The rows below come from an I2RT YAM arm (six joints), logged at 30 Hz.
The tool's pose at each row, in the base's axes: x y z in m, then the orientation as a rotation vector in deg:
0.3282, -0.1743, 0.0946, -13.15, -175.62, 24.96
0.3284, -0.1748, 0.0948, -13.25, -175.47, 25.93
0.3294, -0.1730, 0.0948, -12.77, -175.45, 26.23
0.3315, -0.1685, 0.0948, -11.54, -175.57, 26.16
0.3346, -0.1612, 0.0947, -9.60, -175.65, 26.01
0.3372, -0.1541, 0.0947, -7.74, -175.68, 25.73
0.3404, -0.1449, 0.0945, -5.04, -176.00, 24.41
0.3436, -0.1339, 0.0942, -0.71, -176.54, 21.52
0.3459, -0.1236, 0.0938, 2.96, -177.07, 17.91
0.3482, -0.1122, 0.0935, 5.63, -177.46, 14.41
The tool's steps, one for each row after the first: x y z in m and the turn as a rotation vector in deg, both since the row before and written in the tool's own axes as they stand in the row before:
-0.0003, -0.0005, -0.0001, 0.63, -0.03, 0.08
-0.0007, 0.0018, -0.0006, 0.20, -0.05, -0.30
-0.0014, 0.0045, -0.0014, -0.04, -0.14, -0.78
-0.0021, 0.0073, -0.0022, -0.08, -0.12, -1.25
-0.0018, 0.0070, -0.0022, -0.15, -0.07, -1.20
-0.0023, 0.0091, -0.0026, -0.84, -0.25, -1.74
-0.0025, 0.0108, -0.0028, -1.84, -0.43, -2.80
-0.0022, 0.0101, -0.0022, -2.30, -0.43, -2.37
-0.0026, 0.0111, -0.0021, -2.23, -0.35, -1.73

